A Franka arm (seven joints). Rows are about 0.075 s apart.
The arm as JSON. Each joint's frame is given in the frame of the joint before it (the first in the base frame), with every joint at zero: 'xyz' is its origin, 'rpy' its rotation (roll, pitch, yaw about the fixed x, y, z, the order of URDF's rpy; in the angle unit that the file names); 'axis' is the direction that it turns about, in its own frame. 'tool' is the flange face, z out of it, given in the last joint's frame.
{
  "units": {
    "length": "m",
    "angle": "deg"
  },
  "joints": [
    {
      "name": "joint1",
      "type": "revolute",
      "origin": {
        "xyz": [
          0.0,
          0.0,
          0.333
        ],
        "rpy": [
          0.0,
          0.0,
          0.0
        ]
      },
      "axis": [
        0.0,
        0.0,
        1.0
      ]
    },
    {
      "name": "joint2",
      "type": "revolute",
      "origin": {
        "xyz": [
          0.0,
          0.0,
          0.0
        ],
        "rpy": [
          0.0,
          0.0,
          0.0
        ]
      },
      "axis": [
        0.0,
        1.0,
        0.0
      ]
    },
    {
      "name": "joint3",
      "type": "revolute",
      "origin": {
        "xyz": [
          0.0,
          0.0,
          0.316
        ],
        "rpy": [
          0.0,
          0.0,
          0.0
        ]
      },
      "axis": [
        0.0,
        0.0,
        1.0
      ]
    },
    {
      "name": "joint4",
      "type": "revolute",
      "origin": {
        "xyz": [
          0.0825,
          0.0,
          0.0
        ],
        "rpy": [
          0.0,
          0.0,
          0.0
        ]
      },
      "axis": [
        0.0,
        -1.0,
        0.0
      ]
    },
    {
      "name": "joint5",
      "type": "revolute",
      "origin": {
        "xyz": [
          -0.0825,
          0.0,
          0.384
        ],
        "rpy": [
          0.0,
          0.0,
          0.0
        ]
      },
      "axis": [
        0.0,
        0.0,
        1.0
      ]
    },
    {
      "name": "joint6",
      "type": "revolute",
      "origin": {
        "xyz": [
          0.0,
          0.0,
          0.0
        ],
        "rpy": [
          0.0,
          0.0,
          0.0
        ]
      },
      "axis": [
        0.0,
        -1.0,
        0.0
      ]
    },
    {
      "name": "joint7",
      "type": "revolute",
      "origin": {
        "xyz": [
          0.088,
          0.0,
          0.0
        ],
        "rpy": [
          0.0,
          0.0,
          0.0
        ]
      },
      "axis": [
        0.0,
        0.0,
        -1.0
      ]
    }
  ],
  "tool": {
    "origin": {
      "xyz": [
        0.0,
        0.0,
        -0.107
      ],
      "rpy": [
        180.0,
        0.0,
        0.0
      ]
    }
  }
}
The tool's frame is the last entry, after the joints.
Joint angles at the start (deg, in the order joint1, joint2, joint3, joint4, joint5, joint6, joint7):
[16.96, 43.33, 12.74, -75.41, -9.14, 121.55, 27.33]
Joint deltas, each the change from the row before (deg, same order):
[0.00, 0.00, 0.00, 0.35, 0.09, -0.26, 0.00]
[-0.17, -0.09, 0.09, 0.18, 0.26, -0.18, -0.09]
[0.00, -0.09, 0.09, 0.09, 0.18, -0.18, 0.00]
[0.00, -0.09, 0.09, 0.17, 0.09, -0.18, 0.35]
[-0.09, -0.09, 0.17, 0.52, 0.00, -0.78, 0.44]
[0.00, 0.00, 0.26, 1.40, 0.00, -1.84, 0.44]
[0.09, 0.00, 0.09, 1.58, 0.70, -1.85, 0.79]
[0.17, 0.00, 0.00, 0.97, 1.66, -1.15, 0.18]
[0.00, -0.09, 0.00, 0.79, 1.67, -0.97, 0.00]
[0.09, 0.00, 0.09, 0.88, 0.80, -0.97, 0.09]
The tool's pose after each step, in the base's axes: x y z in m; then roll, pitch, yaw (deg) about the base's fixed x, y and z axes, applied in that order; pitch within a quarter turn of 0, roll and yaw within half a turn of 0. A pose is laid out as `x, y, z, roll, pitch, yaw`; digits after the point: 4 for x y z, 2 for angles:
0.6717, 0.3290, 0.3029, -177.58, -3.20, 3.07
0.6726, 0.3279, 0.3053, -177.31, -3.18, 2.90
0.6722, 0.3287, 0.3071, -177.14, -3.10, 2.86
0.6722, 0.3295, 0.3095, -176.98, -3.11, 2.50
0.6727, 0.3295, 0.3138, -176.98, -2.92, 2.04
0.6738, 0.3307, 0.3227, -177.08, -2.49, 1.62
0.6751, 0.3319, 0.3328, -176.66, -1.90, 0.49
0.6747, 0.3346, 0.3390, -175.47, -0.96, -0.29
0.6748, 0.3356, 0.3453, -174.23, -0.09, -0.97
0.6747, 0.3375, 0.3512, -173.60, 0.40, -1.23

